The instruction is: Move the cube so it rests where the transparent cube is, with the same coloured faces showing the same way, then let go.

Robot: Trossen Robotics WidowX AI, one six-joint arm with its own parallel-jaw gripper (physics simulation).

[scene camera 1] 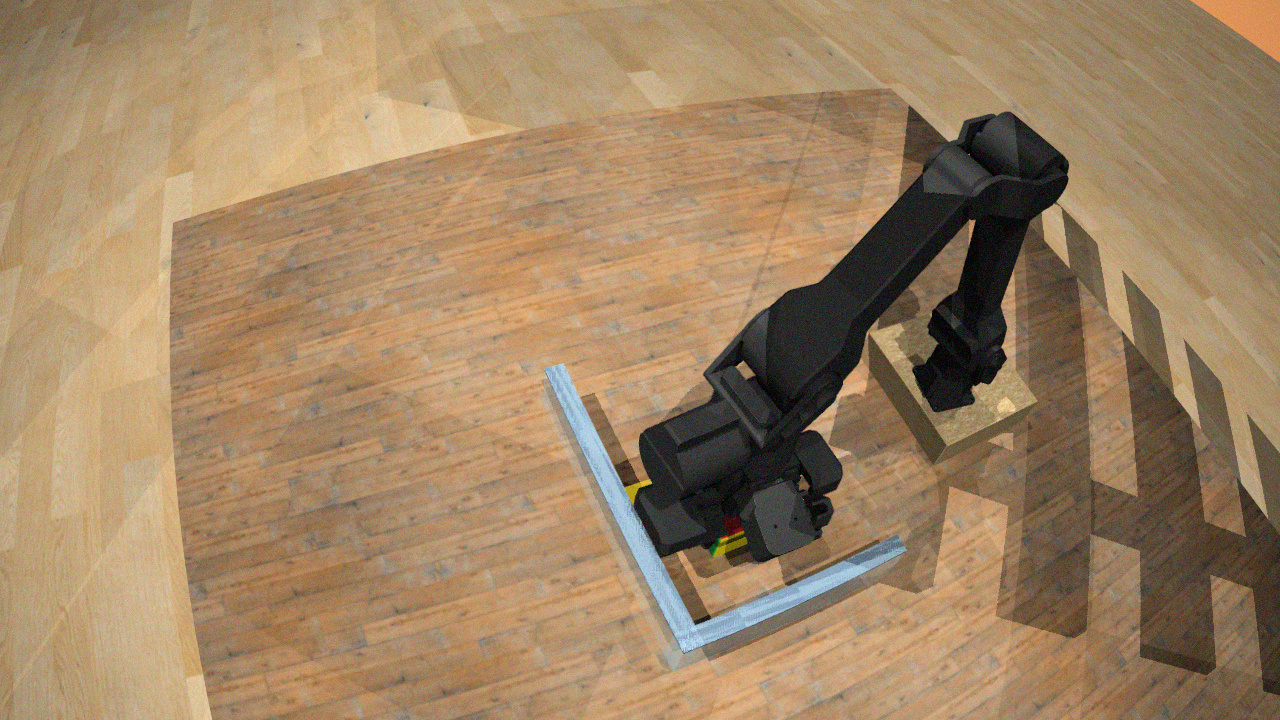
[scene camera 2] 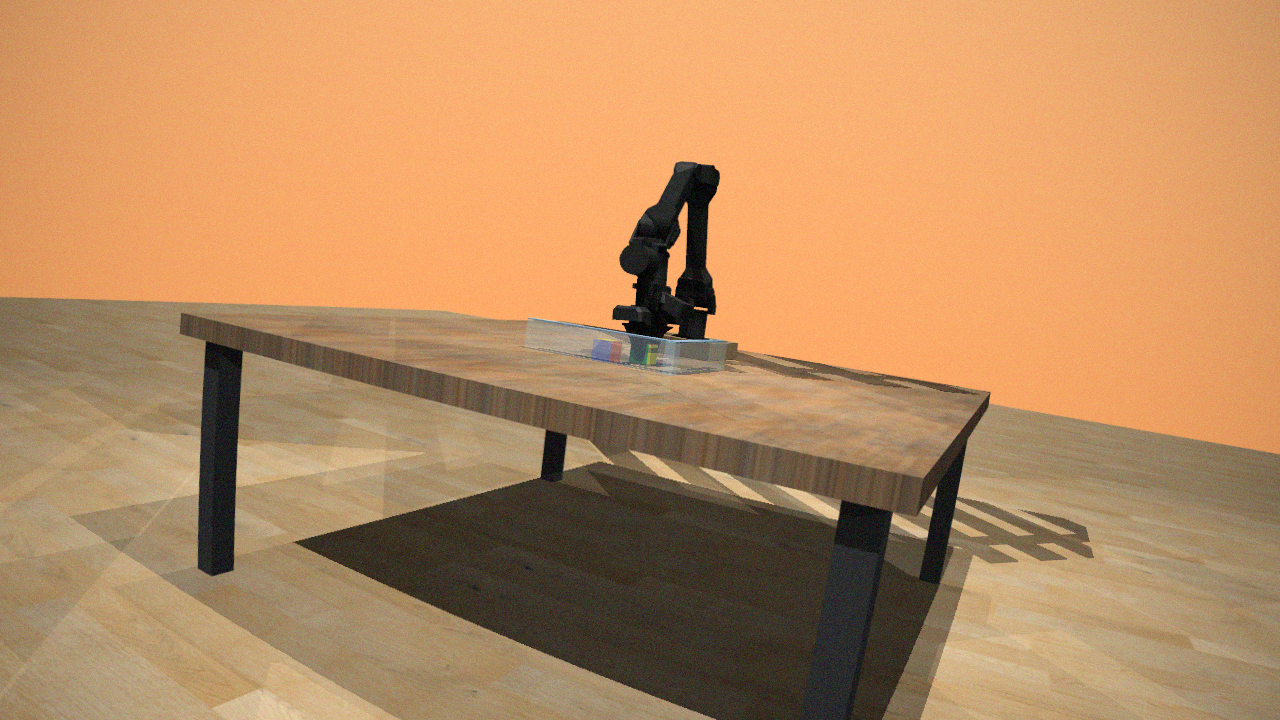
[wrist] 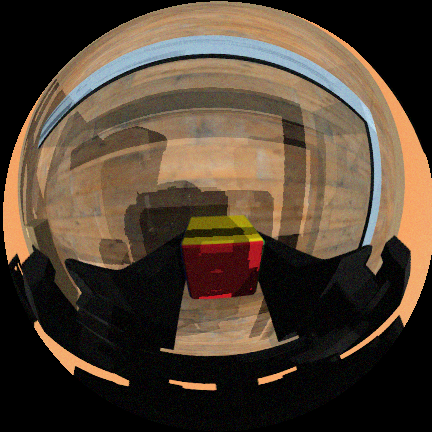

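Seen in the pictures: gripper, fingertip midpoint: (scene camera 1: 725,537) (wrist: 218,236); arm's base at its link origin: (scene camera 1: 943,386) (scene camera 2: 691,338).
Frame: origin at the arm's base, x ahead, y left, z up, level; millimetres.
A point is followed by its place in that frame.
The cube (scene camera 1: 732,524) @(x 304, y 105, z -1 mm) (scene camera 2: 650,352) (wrist: 222,270) @(x 302, y 99, z -2 mm) sits between the two black fingers. In the wrist view its red face is on top and its yellow face points to the top of the picture; green and yellow show in scene camera 2. My gripper (scene camera 1: 728,517) @(x 303, y 102, z -35 mm) (scene camera 2: 646,336) @(x 303, y 102, z -35 mm) (wrist: 218,236) @(x 303, y 102, z -35 mm) is shut on the cube, a finger at each side, low over the table. The transparent cube (scene camera 1: 638,488) (scene camera 2: 606,350) stands by the long wall; a yellow corner shows in scene camera 1 and blue and reddish faces in scene camera 2. It is hidden in the wrist view.
A low see-through wall with light-blue top edges (scene camera 1: 601,483) @(x 415, y 48, z 19 mm) (scene camera 2: 572,325) @(x 423, y 13, z 17 mm) (wrist: 212,46) forms an L around two sides of the cubes, its corner at the front in scene camera 1. The arm's base stands on a tan block (scene camera 1: 911,407) @(x 47, y 10, z -16 mm) on the wooden table (scene camera 1: 358,402) @(x 642, y -126, z -41 mm) (scene camera 2: 429,367) @(x 820, y 112, z -41 mm).
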